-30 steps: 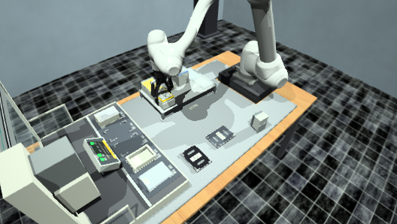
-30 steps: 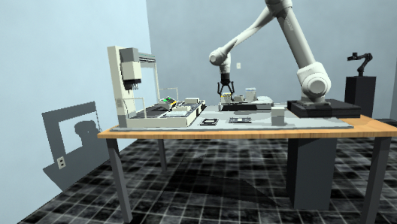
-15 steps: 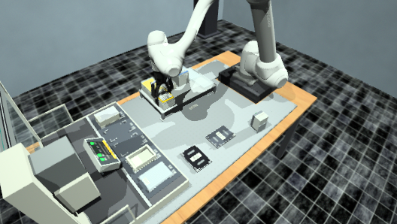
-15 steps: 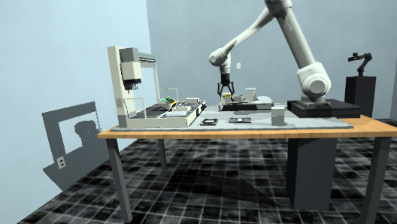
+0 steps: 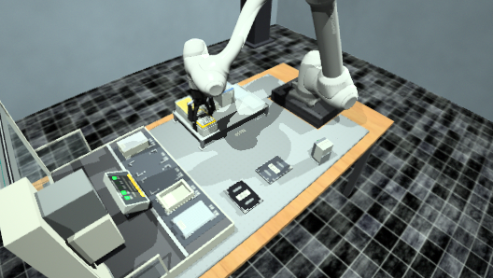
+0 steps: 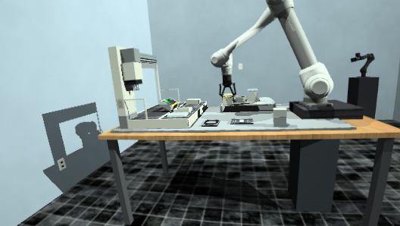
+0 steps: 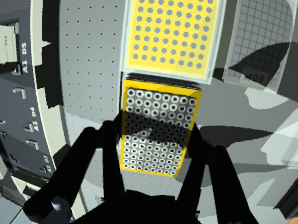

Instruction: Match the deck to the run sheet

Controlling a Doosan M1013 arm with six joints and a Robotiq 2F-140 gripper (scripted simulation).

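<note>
My hand is 1 cm past the yellow-rimmed tip rack, 1 cm to the right of it and 1 cm below it. Round my hand: clear cover: 32 cm behind, 1 cm to the left, 2 cm below; blue-rimmed tip rack: 23 cm behind, 12 cm to the right, 3 cm above; shelf: 16 cm behind, 6 cm to the right, 4 cm below.
</note>
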